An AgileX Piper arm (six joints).
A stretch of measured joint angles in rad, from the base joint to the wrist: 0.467, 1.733, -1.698, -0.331, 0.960, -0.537; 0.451, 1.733, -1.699, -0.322, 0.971, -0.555; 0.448, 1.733, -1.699, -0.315, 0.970, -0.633; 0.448, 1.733, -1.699, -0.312, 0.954, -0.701; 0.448, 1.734, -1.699, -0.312, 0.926, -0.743; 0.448, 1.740, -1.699, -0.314, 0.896, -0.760; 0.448, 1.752, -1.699, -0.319, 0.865, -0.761; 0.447, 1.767, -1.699, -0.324, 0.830, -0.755
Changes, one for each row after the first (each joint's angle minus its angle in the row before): -0.016, 0.000, -0.001, 0.009, 0.011, -0.018; -0.003, 0.000, 0.000, 0.007, -0.001, -0.078; 0.000, 0.000, 0.000, 0.003, -0.016, -0.068; 0.000, 0.001, 0.000, 0.000, -0.028, -0.042; 0.000, 0.006, 0.000, -0.002, -0.030, -0.017; 0.000, 0.012, 0.000, -0.005, -0.031, -0.001; -0.001, 0.015, 0.000, -0.005, -0.035, 0.006
